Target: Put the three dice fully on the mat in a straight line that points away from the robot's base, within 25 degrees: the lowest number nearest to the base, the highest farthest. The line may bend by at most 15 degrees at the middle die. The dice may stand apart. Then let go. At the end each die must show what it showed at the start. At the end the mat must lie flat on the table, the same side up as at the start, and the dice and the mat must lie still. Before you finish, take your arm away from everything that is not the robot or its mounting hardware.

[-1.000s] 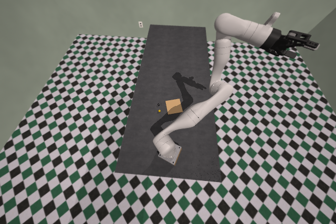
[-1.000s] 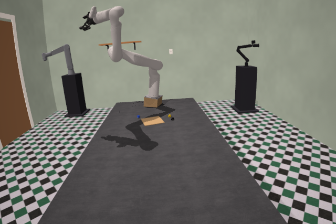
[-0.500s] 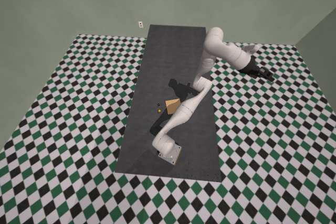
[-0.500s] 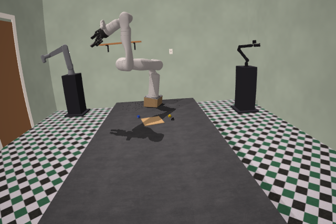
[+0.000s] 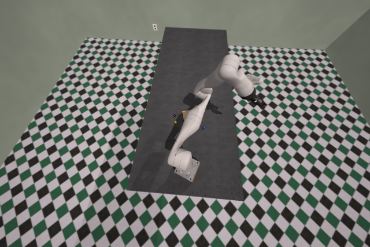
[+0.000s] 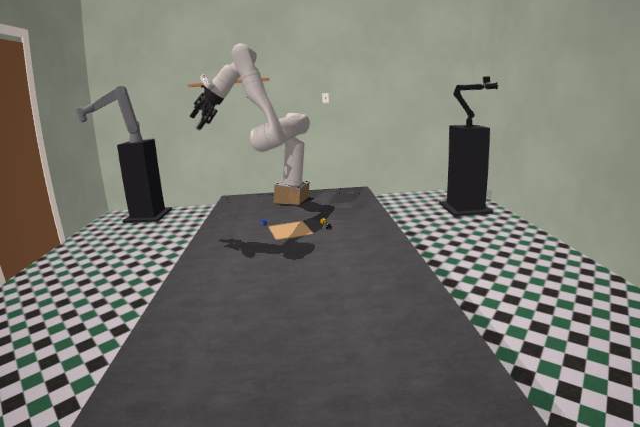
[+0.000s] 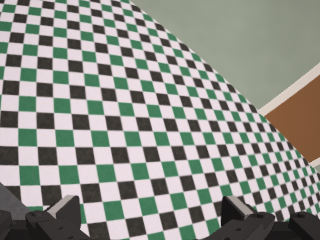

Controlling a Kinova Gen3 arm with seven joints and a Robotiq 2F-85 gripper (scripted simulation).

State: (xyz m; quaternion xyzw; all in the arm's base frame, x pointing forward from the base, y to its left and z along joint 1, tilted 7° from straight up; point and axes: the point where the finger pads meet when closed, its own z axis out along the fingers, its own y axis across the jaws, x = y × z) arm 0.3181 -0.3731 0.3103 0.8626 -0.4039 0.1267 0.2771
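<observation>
Now: the yellow die 470 mm to the left of my hand and 420 mm below it. Round my hand: black die: 60 mm ahead, 480 mm to the left, 420 mm below; blue die: 20 mm behind, 230 mm to the left, 420 mm below; tan mat: 70 mm ahead, 340 mm to the left, 420 mm below.
</observation>
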